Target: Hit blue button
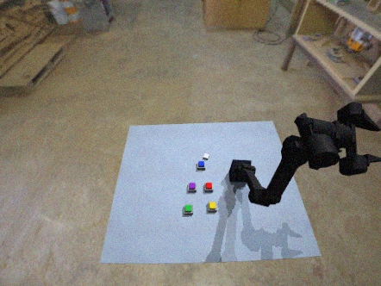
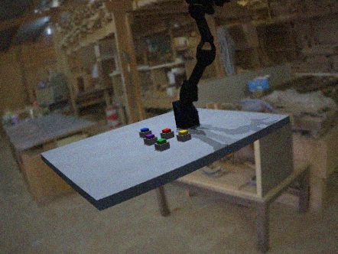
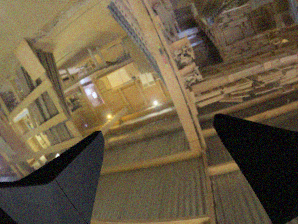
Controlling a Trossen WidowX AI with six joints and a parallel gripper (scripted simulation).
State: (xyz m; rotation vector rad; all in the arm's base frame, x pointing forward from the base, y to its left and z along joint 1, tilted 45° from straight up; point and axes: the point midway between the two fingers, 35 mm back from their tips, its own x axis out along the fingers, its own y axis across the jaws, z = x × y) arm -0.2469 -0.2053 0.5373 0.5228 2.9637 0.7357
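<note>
The blue button is 630 mm below my gripper tip, 430 mm ahead of it and 330 mm to the right of it. The rest, counted from my gripper tip: green button (630 mm below, 520 mm ahead, 60 mm to the right); then yellow button (630 mm below, 390 mm ahead, 60 mm to the right); then red button (630 mm below, 400 mm ahead, 180 mm to the right).
</note>
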